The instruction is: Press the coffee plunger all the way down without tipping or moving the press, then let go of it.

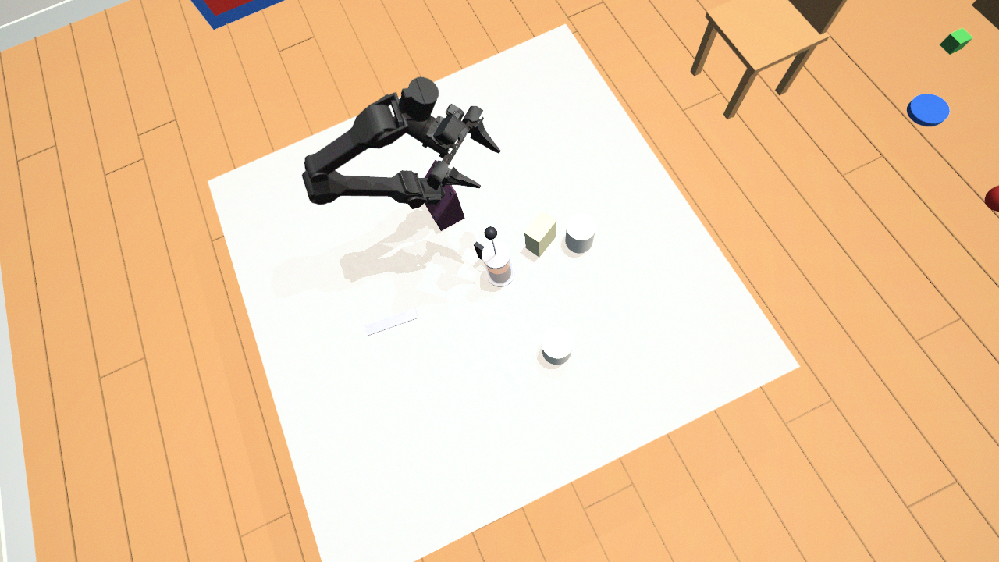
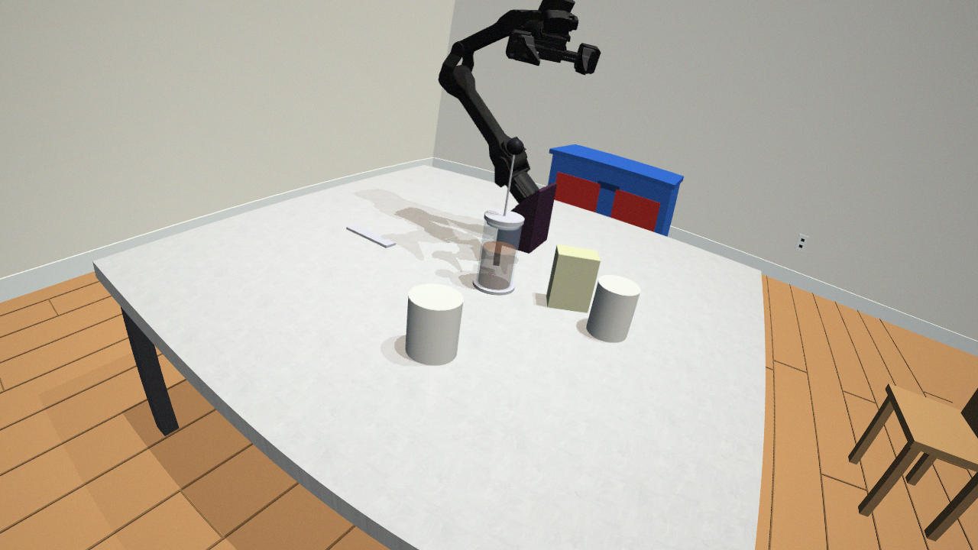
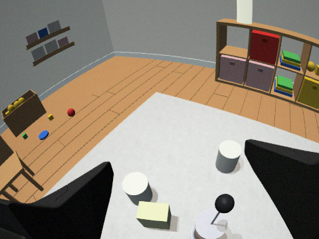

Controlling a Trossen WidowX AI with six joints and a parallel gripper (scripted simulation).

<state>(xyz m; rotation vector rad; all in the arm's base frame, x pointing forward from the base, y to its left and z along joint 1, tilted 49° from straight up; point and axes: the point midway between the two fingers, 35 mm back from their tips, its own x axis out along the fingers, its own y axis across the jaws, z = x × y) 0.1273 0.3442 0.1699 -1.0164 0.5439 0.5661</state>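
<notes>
The glass coffee press lies 31 cm below my gripper tip, 5 cm to the right of it and 5 cm ahead of it. Also, from my gripper tip: pale yellow box: 39 cm below, 10 cm to the left, 2 cm ahead.
</notes>
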